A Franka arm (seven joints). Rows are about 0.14 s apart.
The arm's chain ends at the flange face. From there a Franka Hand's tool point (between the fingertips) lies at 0.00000 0.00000 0.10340 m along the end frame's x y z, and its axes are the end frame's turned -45 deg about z.
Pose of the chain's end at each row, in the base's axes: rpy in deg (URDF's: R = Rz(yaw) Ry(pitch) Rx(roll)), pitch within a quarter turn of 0, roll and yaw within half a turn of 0; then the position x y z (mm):
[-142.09, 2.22, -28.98, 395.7, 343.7, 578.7]
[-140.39, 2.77, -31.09, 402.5, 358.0, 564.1]
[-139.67, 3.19, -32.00, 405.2, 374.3, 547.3]
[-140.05, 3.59, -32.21, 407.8, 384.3, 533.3]
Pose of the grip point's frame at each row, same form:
[-149.65, -24.00, 8.66, 423.7, 400.8, 497.2]
[-147.81, -24.59, 5.71, 433.2, 416.4, 484.5]
[-146.90, -24.68, 4.39, 436.9, 433.4, 468.6]
[-146.97, -24.13, 4.23, 439.0, 443.1, 454.2]

